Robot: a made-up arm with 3 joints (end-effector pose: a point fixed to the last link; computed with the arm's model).
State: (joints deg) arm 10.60 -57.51 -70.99
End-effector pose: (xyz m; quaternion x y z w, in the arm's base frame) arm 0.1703 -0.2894 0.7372 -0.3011 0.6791 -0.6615 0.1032
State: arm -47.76 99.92 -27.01
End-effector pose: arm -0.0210 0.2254 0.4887 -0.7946 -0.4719 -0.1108 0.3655
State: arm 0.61 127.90 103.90
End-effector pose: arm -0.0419 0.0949 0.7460 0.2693 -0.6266 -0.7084 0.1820
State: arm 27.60 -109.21 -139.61
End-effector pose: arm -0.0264 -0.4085 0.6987 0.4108 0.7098 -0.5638 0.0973
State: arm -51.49 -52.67 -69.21
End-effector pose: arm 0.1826 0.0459 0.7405 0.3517 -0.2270 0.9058 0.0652
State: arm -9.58 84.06 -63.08
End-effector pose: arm 0.0283 0.1539 0.7148 -0.7498 -0.1124 -0.1653 0.6308
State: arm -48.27 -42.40 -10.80
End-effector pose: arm 0.1952 0.0104 0.7106 0.4869 0.0068 0.7529 0.4428
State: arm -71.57 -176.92 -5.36
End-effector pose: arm -0.1594 0.1386 0.5556 -0.4616 -0.4959 0.4518 0.5805
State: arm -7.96 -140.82 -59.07
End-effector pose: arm -0.0928 -0.1941 0.7848 -0.1556 -0.6123 0.6144 0.4726
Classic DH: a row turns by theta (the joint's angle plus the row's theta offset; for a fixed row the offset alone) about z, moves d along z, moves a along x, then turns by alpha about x. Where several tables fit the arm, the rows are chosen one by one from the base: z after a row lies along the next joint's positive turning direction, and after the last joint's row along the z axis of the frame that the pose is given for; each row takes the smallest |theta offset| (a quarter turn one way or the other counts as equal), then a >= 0, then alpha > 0; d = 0 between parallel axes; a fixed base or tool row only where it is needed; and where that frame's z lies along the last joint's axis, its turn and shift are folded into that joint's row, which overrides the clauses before.
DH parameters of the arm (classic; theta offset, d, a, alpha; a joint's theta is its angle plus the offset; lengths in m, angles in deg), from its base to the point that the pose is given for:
base (fixed): -90 0.47 0.113 -90
joint 1: -1.85 0.0235 -0.0149 86.91
joint 2: 0 0.2787 0.0109 93.09
joint 3: 58.57 0 -0.0425 180
tool (fixed): -29.58 0.1965 0 0

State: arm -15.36 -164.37 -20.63
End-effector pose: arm -0.1463 -0.0897 0.7483 -0.1397 -0.6247 0.3353 0.6913
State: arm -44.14 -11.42 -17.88
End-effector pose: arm 0.2353 0.0649 0.6465 0.6462 0.1045 0.7225 0.2225
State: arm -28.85 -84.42 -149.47
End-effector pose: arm 0.0487 -0.0982 0.8460 0.1926 0.4339 -0.7560 0.4507
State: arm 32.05 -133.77 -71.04
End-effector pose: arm -0.0735 -0.3935 0.6586 -0.0363 -0.8004 0.4365 0.4093
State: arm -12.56 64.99 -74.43
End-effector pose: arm 0.0952 0.1594 0.7071 -0.7709 0.0576 -0.2312 0.5908
